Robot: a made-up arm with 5 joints.
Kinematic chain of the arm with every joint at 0, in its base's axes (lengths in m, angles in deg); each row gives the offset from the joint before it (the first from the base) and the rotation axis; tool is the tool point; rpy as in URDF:
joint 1: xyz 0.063 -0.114 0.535 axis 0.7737 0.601 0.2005
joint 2: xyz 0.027 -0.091 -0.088 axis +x
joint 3: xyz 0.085 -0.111 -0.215 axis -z
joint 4: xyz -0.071 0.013 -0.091 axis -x
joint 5: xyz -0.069 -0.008 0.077 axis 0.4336 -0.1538 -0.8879
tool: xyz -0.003 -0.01 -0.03 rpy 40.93 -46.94 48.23
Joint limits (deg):
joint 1: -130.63..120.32
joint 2: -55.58..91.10
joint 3: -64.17..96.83
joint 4: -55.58..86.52
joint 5: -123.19..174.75
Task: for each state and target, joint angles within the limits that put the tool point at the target. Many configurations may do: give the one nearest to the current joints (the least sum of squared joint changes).
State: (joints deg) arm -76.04 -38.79 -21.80 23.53 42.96
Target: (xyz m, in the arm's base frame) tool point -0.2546 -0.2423 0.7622
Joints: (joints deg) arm -117.15 -55.58 -29.05 19.52 40.91
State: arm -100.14 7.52 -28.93 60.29 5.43
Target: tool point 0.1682 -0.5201 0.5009
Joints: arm -79.99 27.92 -39.18 65.64 8.76
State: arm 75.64 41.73 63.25 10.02 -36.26
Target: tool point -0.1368 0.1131 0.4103
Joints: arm 72.49 19.96 58.13 4.26 -36.01
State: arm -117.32 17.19 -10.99 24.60 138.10
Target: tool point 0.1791 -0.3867 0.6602
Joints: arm -119.29 40.17 10.70 13.89 142.98
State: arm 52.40 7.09 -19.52 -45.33 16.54
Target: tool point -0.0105 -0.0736 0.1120
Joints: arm 14.96 42.78 -24.87 -44.01 17.08
